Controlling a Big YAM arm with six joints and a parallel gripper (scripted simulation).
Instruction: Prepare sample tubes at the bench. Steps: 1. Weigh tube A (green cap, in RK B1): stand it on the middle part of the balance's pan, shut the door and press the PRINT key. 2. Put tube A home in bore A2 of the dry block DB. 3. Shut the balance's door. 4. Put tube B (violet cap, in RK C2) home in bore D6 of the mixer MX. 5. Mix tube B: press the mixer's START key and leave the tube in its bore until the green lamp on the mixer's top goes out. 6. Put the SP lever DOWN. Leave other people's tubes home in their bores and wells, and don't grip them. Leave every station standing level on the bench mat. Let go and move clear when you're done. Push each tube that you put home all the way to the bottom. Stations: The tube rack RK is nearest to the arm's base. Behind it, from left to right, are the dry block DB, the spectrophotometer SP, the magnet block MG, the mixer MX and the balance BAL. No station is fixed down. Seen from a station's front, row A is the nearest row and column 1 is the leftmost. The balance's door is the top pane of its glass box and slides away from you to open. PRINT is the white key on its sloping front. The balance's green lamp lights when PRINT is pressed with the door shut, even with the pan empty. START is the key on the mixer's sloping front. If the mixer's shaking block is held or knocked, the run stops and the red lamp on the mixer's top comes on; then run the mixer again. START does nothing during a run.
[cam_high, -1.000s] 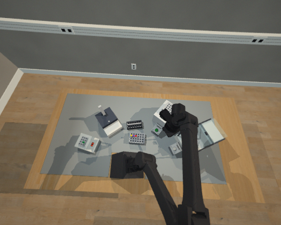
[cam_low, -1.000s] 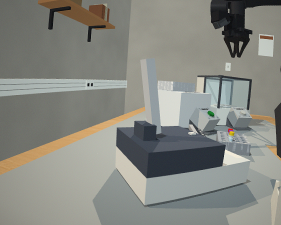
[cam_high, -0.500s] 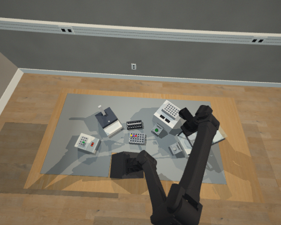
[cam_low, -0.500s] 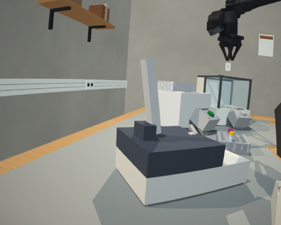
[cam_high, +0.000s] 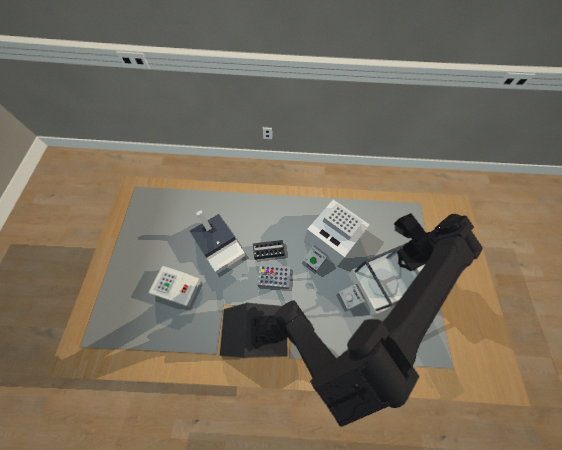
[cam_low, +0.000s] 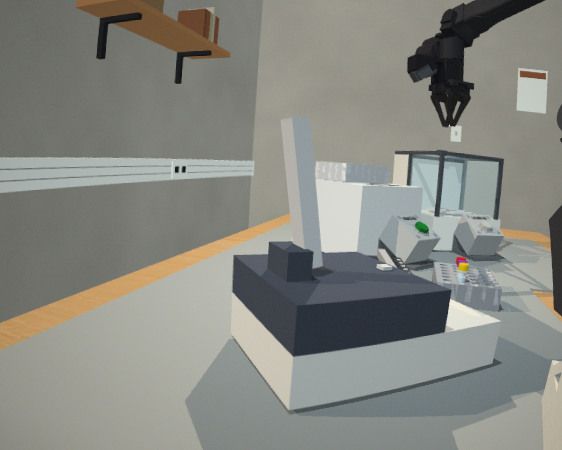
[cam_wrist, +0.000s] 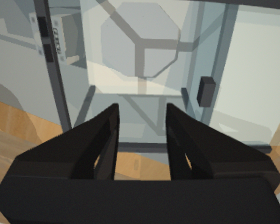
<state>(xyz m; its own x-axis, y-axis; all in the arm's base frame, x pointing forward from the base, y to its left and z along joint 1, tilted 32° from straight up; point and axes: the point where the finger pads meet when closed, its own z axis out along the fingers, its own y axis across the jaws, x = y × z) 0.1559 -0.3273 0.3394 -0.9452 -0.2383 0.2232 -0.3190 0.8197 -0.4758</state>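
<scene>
My gripper is now 10 mm short of the balance door, 90 mm to the left of it and 70 mm above it. From my hand the other things lie so: eight-sided pan 20 mm behind, 200 mm below; then print key 60 mm behind, 140 mm to the left, 210 mm below; then mixer block 220 mm ahead, 130 mm to the left, 130 mm below.
</scene>
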